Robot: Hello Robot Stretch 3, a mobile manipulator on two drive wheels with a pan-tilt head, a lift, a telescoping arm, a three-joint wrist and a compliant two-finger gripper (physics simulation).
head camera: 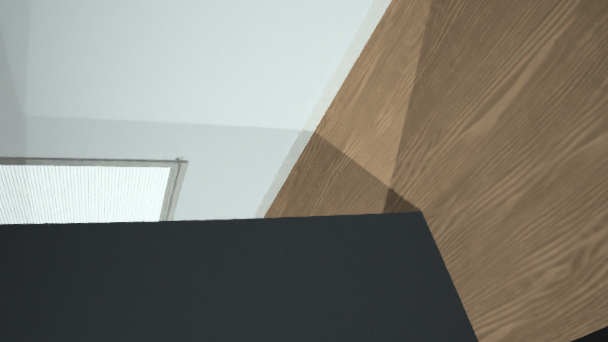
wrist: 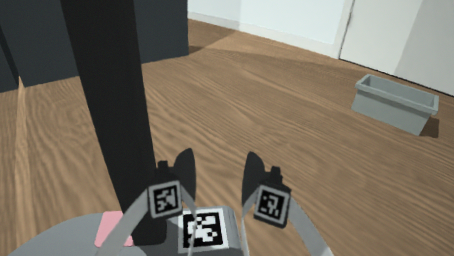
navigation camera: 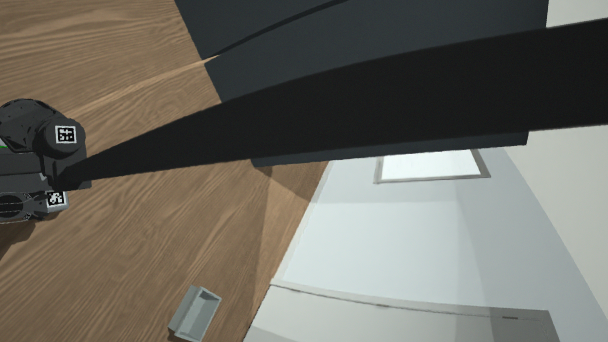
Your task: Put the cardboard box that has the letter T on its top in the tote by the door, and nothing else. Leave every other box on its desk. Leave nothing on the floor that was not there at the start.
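Seen in the pictures: gripper, between the fingertips: (wrist: pixel 219 168) (navigation camera: pixel 48 205); robot's base, origin of its link: (navigation camera: pixel 8 203).
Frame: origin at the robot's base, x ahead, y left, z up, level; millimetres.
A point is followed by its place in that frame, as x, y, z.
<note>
The grey tote (navigation camera: pixel 183 308) {754, 599, 50} (wrist: pixel 392 110) {759, 593, 60} stands on the wooden floor near the door (navigation camera: pixel 370 320) {1151, 1375, 954} (wrist: pixel 377 32) {1195, 1300, 243}. It is at the bottom of the navigation view and at the right of the wrist view. My gripper (wrist: pixel 219 168) {12, 96, 298} is open, with a gap between its two fingers and nothing between them. It hangs above my own base, well apart from the tote. At the left edge of the navigation view my wrist (navigation camera: pixel 62 142) {-142, 114, 579} shows, but the fingers are not clear there. The box with the letter T does not show in these views, nor do the desks.
A large dark panelled block (head camera: pixel 215 280) {-204, 1368, 952} (navigation camera: pixel 425 25) {-623, 1116, 1386} (wrist: pixel 162 32) {-165, 1391, 164} stands on the floor near the wall. A bright framed panel (head camera: pixel 85 192) {149, 3070, 1379} (navigation camera: pixel 427 166) {187, 3005, 1428} is on the wall beyond it. My black mast (navigation camera: pixel 350 100) {-68, 116, 1219} (wrist: pixel 112 100) {-65, 116, 350} crosses the navigation and wrist views.
</note>
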